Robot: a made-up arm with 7 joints.
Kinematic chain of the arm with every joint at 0, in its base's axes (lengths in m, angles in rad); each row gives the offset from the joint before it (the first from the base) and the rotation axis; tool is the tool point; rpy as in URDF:
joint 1: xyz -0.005 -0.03 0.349 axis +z
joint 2: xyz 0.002 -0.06 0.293 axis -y
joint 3: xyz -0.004 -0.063 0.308 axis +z
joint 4: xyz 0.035 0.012 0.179 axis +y
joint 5: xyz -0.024 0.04 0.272 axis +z
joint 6: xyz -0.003 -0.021 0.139 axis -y
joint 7: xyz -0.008 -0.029 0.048 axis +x
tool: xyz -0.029 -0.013 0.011 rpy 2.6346 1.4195 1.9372
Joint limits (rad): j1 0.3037..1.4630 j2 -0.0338..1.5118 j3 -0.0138..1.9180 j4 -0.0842..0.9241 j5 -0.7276..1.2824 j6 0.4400..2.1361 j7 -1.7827..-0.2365
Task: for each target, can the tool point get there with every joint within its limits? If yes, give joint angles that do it. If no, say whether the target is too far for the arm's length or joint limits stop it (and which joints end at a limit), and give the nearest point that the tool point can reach.
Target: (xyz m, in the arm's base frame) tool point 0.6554 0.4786 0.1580
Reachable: no: joint limits stop it (at a limit: joint 2, joint 3, joint 4, joint 5, joint 6, joint 7) | nearest point 0.2873 0.1951 1.3078 | short by 1.240 m
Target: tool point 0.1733 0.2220 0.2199
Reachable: no: joint limits stop it (at a limit: joint 1, joint 2, joint 3, joint 4, joint 5, joint 6, joint 7) | nearest point -0.7094 -0.0589 0.5662 | short by 0.989 m
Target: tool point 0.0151 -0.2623 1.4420
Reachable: yes | joints 1.3029 0.4768 0.3338 0.4336 1.0880 1.8885 -0.9579
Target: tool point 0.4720 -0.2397 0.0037
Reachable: no: joint limits stop it (at a limit: joint 1, joint 2, joint 4, joint 5) | nearest point 0.0810 -0.8818 0.5944 | short by 0.956 m
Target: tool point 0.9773 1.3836 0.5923
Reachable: no: too far | nearest point 0.2540 0.3428 1.3743 | short by 1.489 m
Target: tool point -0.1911 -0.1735 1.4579
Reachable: yes | joints 0.5749 0.4221 0.6948 0.5820 -0.1031 1.7222 -0.4175
